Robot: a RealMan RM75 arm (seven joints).
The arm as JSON. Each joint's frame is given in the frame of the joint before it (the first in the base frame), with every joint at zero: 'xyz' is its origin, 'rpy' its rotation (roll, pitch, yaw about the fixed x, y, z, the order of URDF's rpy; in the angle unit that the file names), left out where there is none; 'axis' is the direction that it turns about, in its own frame. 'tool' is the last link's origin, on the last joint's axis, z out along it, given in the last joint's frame.
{
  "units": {
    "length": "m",
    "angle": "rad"
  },
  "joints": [
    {
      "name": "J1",
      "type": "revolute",
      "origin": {
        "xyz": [
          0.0,
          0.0,
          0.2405
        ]
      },
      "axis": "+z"
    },
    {
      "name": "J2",
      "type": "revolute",
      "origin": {
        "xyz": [
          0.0,
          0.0,
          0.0
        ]
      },
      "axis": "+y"
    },
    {
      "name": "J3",
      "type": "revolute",
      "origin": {
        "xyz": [
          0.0,
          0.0,
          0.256
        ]
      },
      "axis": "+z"
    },
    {
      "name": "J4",
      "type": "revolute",
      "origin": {
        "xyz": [
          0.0,
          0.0,
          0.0
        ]
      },
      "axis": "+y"
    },
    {
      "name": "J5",
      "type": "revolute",
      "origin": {
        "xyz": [
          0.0,
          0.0,
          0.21
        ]
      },
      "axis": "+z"
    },
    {
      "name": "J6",
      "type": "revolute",
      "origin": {
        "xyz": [
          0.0,
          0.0,
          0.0
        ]
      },
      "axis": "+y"
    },
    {
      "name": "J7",
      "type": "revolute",
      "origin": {
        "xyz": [
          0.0,
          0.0,
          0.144
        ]
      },
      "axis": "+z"
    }
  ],
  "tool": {
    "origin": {
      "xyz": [
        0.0,
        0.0,
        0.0
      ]
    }
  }
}
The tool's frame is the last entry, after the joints.
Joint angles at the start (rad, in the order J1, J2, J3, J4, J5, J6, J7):
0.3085 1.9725 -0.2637 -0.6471 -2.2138 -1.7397 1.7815
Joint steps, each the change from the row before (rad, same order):
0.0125 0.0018 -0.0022 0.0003 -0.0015 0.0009 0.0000
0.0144 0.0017 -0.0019 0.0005 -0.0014 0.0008 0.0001
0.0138 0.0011 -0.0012 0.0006 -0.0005 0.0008 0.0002
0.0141 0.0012 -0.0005 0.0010 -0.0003 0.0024 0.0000
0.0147 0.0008 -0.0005 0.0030 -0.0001 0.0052 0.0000
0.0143 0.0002 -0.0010 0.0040 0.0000 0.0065 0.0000
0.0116 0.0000 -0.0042 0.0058 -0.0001 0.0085 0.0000
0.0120 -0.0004 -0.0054 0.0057 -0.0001 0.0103 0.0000
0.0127 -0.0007 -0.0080 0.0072 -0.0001 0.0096 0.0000
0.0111 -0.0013 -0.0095 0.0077 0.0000 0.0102 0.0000
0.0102 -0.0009 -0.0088 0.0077 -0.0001 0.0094 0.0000
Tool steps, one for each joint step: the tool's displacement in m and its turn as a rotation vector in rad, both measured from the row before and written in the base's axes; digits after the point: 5 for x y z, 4 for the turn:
-0.00327 0.00439 -0.00119 -0.0035 0.0001 0.0124
-0.00380 0.00503 -0.00114 -0.0032 0.0004 0.0142
-0.00365 0.00487 -0.00075 -0.0017 0.0006 0.0134
-0.00361 0.00504 -0.00075 -0.0003 0.0002 0.0125
-0.00350 0.00536 -0.00092 0.0005 0.0000 0.0110
-0.00328 0.00526 -0.00090 0.0006 -0.0006 0.0098
-0.00252 0.00432 -0.00151 -0.0019 -0.0017 0.0067
-0.00247 0.00460 -0.00143 -0.0018 -0.0037 0.0065
-0.00289 0.00462 -0.00190 -0.0049 -0.0034 0.0082
-0.00240 0.00407 -0.00190 -0.0057 -0.0046 0.0067
-0.00228 0.00361 -0.00201 -0.0058 -0.0037 0.0060

